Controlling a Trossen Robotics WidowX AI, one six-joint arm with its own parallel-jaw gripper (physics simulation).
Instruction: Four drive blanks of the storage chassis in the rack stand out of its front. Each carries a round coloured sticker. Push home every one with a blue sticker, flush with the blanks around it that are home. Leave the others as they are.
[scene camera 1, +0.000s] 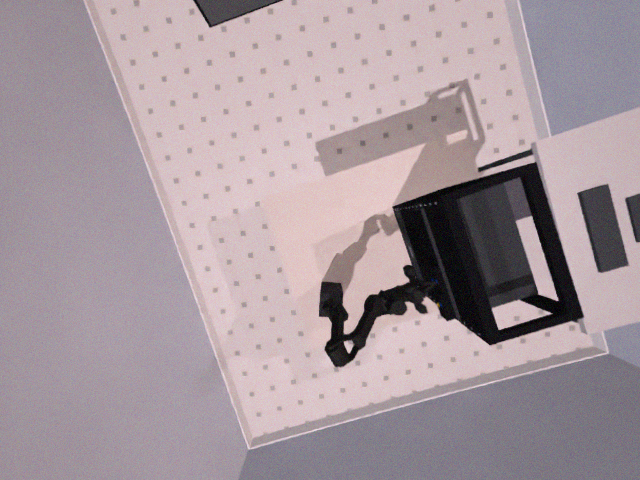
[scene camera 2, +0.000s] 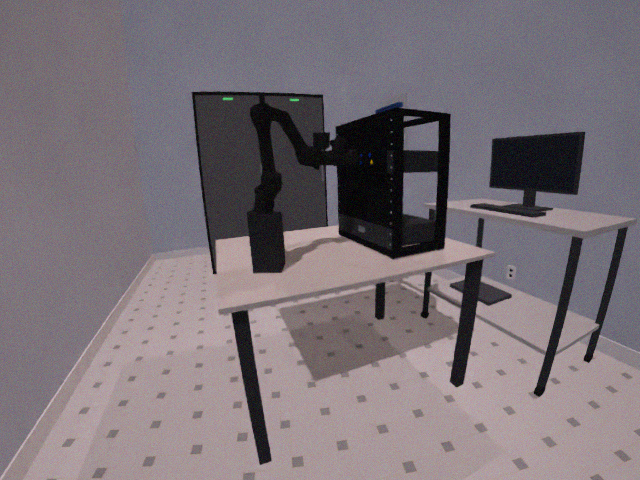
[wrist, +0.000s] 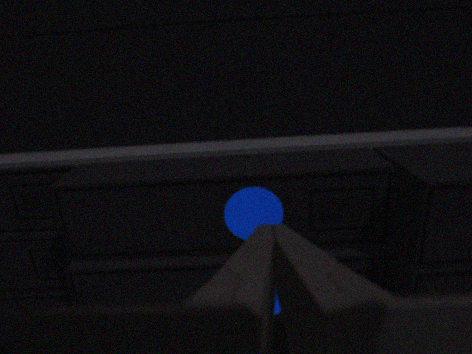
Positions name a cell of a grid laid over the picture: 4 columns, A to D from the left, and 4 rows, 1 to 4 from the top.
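Observation:
Black rack (scene camera 1: C2), (scene camera 2: C2), (wrist: B2). My gripper (scene camera 1: C3).

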